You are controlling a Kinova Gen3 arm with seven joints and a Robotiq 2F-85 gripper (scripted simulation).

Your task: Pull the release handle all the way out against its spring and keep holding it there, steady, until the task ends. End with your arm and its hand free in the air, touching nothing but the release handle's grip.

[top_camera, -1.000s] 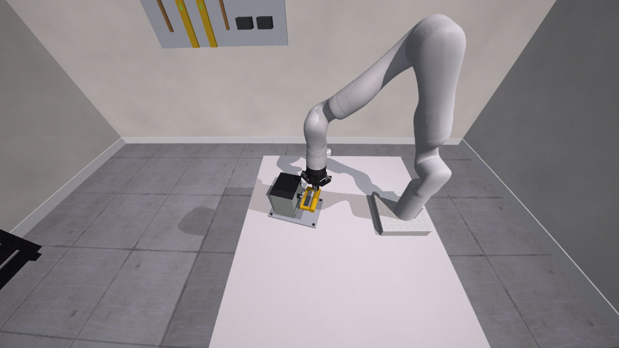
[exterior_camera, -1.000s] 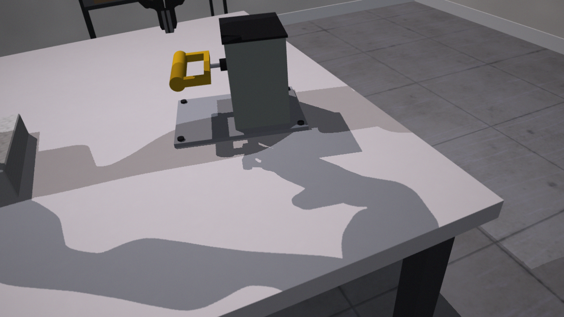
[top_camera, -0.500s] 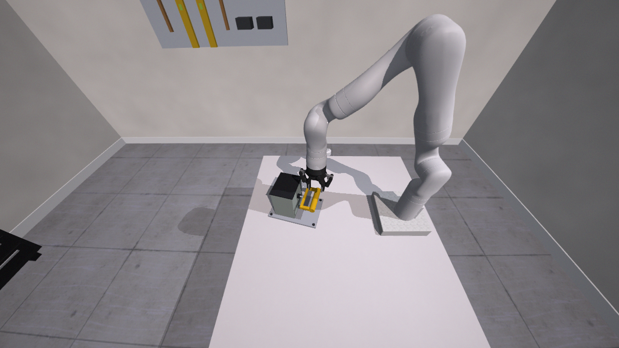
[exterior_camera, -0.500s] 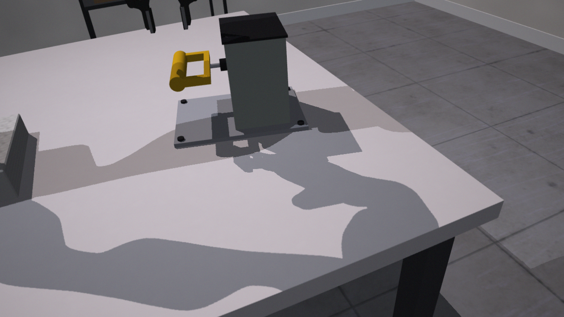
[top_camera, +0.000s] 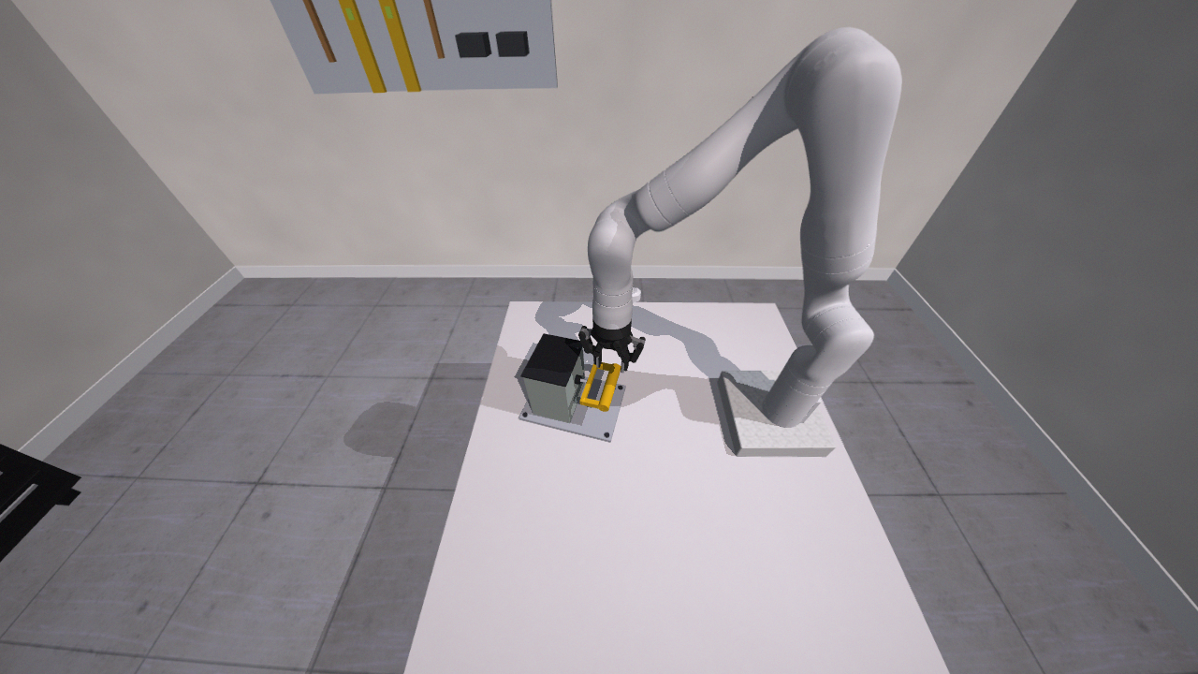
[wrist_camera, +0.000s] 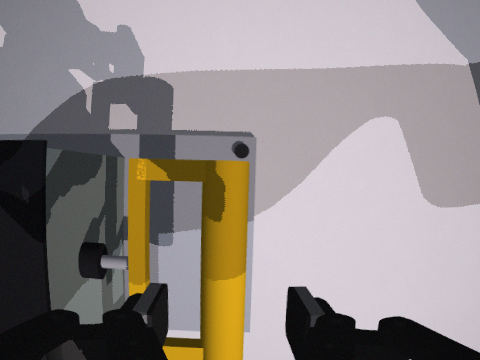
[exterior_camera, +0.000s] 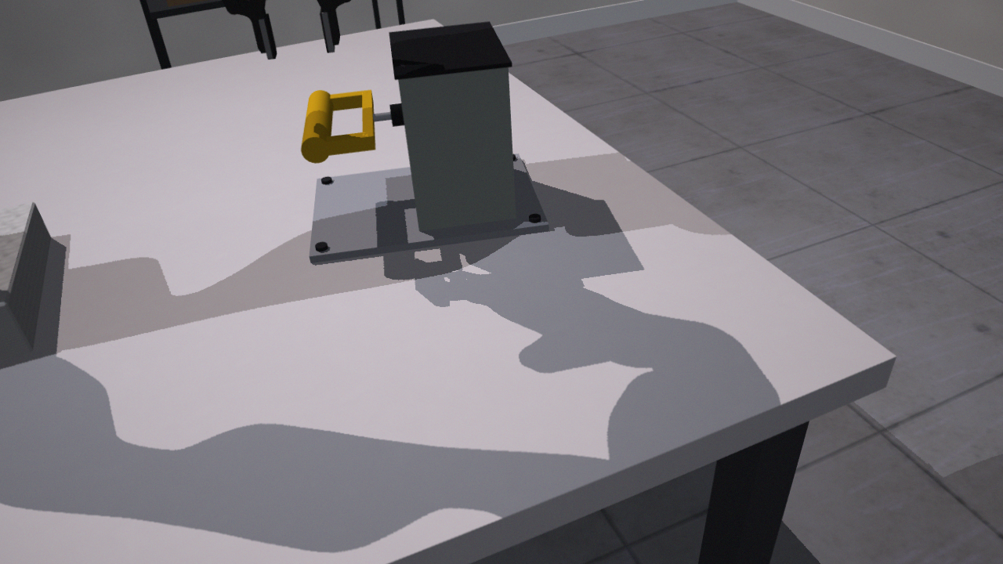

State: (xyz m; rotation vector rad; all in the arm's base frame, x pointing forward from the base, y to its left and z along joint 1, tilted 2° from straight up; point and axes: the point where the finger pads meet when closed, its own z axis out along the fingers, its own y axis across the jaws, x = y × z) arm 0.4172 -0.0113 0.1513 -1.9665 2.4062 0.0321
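Right now my hand is 90 mm above the grip, 50 mm short of it and 10 mm to the left of it.
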